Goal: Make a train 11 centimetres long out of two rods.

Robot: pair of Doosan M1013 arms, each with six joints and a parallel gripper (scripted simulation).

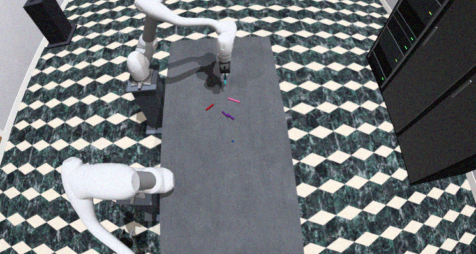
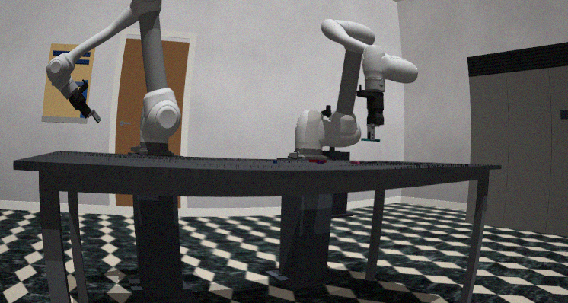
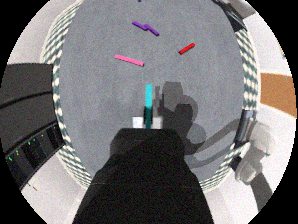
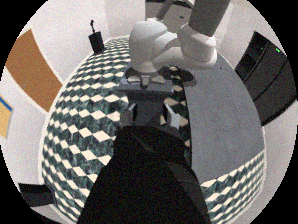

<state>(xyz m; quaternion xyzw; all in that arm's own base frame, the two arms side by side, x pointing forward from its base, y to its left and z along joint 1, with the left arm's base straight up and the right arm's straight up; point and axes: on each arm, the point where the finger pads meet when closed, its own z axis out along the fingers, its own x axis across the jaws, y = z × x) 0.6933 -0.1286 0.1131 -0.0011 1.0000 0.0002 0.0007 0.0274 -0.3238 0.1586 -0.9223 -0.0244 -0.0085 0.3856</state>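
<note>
Right now the small blue rod is 460 mm to the right of my left hand, 110 mm below it and 20 mm ahead of it. Round my left hand: red rod 180 mm to the right, 130 mm behind, 110 mm below; turquoise rod 20 mm below; pink rod 130 mm to the right, 110 mm below, 50 mm ahead.
</note>
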